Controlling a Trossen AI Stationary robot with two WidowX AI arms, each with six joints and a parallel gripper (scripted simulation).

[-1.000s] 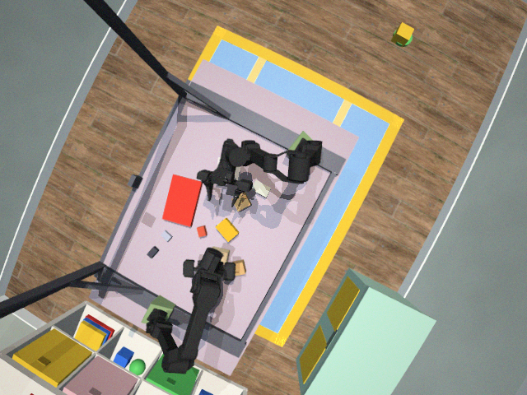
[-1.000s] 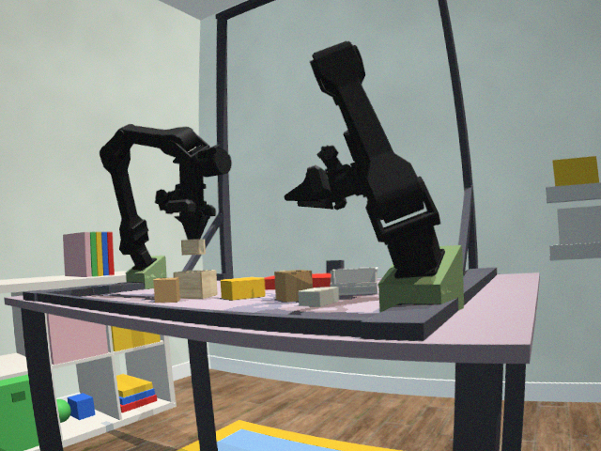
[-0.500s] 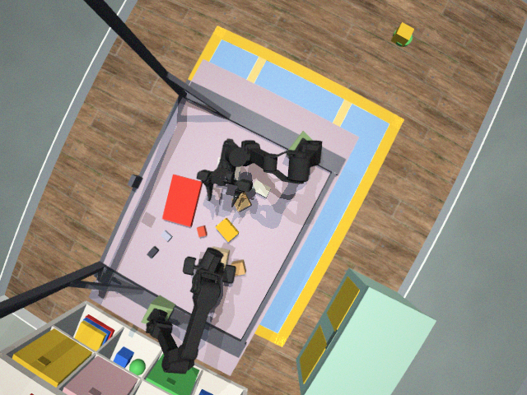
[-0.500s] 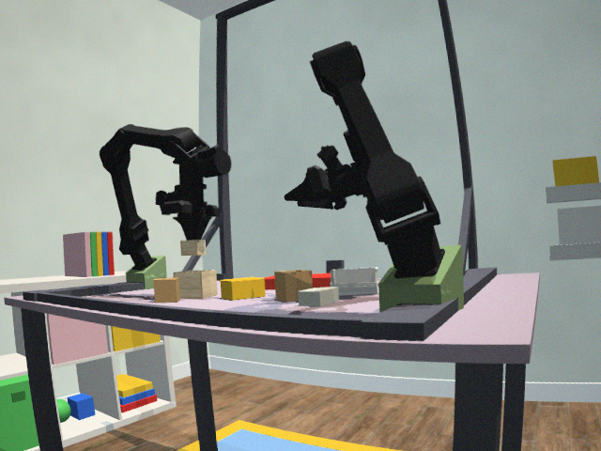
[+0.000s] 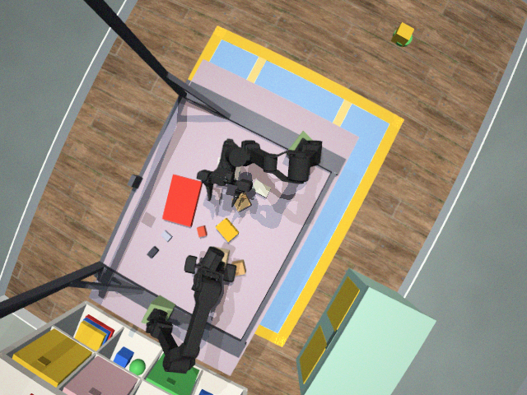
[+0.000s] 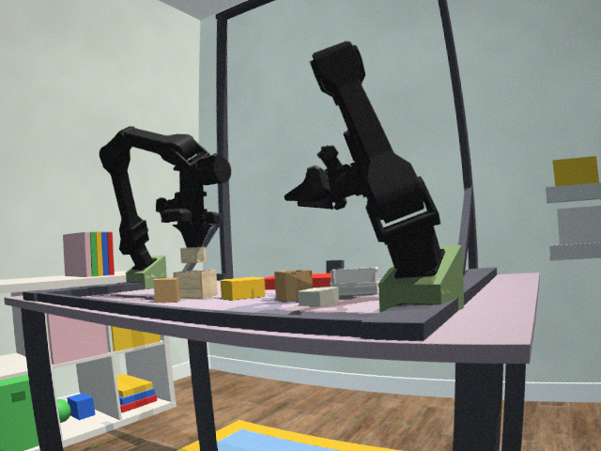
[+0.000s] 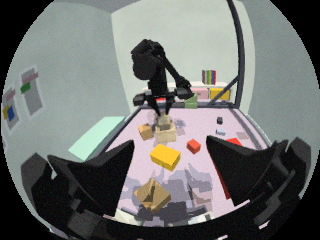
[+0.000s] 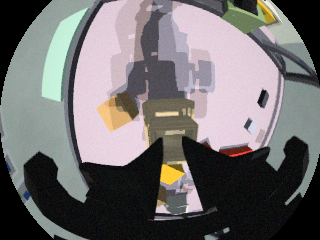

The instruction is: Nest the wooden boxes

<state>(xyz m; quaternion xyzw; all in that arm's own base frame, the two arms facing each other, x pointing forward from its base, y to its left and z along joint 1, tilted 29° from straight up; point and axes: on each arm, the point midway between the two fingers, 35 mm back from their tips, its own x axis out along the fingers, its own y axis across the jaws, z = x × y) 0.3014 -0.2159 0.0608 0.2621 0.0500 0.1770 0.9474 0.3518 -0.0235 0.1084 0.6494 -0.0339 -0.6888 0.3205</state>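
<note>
Now: the tan box 9 cm ahead of my right hand, 3 cm to the left of it and 11 cm below it. Also, from my right hand: pale block (6 cm behind, 34 cm to the left, 12 cm below); flat red slab (28 cm behind, 8 cm to the left, 12 cm below); red cube (13 cm behind, 4 cm to the left, 12 cm below).
</note>
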